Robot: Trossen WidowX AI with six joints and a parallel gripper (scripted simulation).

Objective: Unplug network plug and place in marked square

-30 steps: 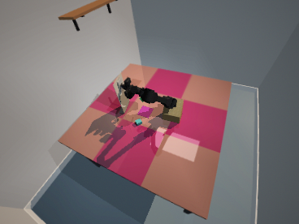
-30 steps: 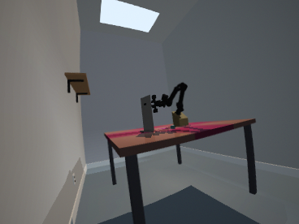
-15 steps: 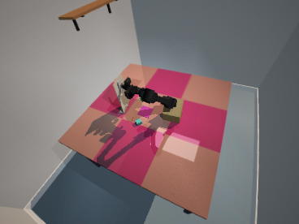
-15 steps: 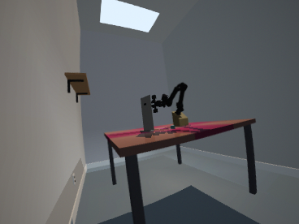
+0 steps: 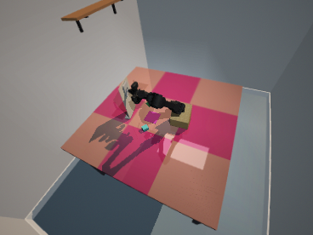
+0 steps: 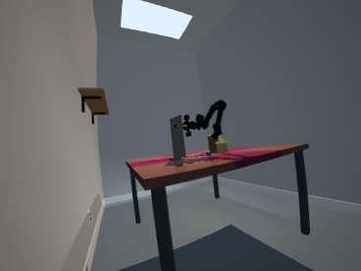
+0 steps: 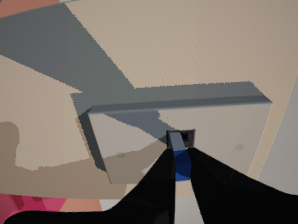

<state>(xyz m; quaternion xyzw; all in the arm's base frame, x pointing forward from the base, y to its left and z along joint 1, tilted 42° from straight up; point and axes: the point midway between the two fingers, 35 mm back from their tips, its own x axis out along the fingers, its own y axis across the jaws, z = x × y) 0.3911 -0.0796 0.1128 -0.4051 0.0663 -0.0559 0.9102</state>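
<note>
My gripper tip is now 11 cm above the pale panel and 3 cm short of it. From my gripper tip the other things lie so: grey network plug right at my gripper tip.
</note>
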